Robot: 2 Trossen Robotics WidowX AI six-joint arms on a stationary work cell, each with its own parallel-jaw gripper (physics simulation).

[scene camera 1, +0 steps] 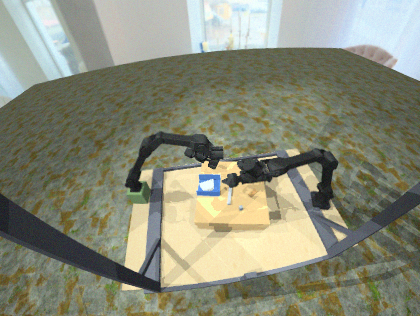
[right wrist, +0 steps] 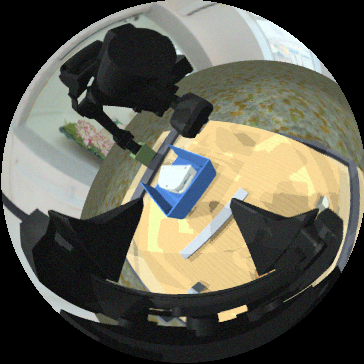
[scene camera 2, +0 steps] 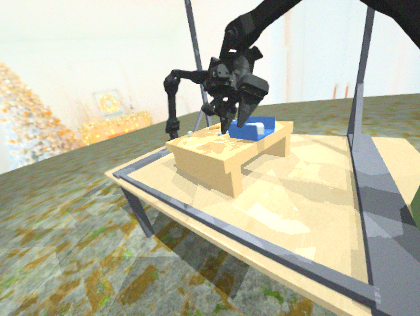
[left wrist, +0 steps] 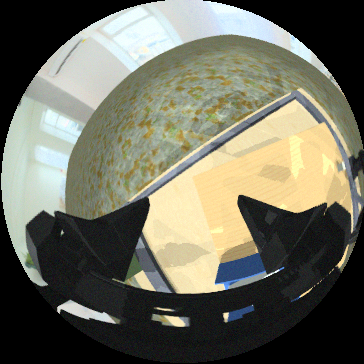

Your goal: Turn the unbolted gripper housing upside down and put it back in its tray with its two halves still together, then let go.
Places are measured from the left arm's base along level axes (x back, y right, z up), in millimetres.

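Pixels of known places: left gripper, between the fingertips: (scene camera 2: 230, 131) (left wrist: 193, 200); right gripper, between the fingertips: (scene camera 1: 227, 180) (right wrist: 187, 202); left arm's base, origin of its link: (scene camera 1: 136, 187) (right wrist: 136, 149); right arm's base, origin of its link: (scene camera 1: 320, 198).
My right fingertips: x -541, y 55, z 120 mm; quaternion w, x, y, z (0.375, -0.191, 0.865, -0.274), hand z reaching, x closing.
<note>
Ahead of a thing's pixels: the offset from my right fingertips to its top centre.
The white gripper housing {dz -52, dx +103, dy -17 mm} (scene camera 1: 206, 185) (scene camera 2: 258, 127) (right wrist: 176, 177) lies in the blue tray {dz -37, dx +96, dy -19 mm} (scene camera 1: 209, 193) (scene camera 2: 245, 133) (left wrist: 240, 270) (right wrist: 194, 199), a flat, roughly triangular face up. Its halves look together; the seam is too small to tell. My left gripper (scene camera 1: 216, 157) (scene camera 2: 232, 129) (left wrist: 193, 200) is open and empty, above the platform; in the left wrist view the tray is partly hidden behind a finger. My right gripper (right wrist: 187, 202) is open and empty, at the tray's right in scene camera 1. Its fingertips are unclear in the scene views.
The wooden platform {dz -90, dx -24, dy -10 mm} (scene camera 1: 230, 220) (scene camera 2: 200, 165) bears the tray. A pale grey bar {dz -80, dx -13, dy +16 mm} (scene camera 1: 229, 196) (right wrist: 215, 224) lies beside the tray, with a small grey block {dz -64, dx -59, dy +117 mm} (scene camera 1: 241, 207) nearby. Another small pale piece {dz -70, dx -162, dy -96 mm} (right wrist: 323, 202) lies farther off. A green block {dz -120, dx +540, dy -56 mm} (scene camera 1: 137, 193) (right wrist: 144, 154) stands at the left arm's base.
</note>
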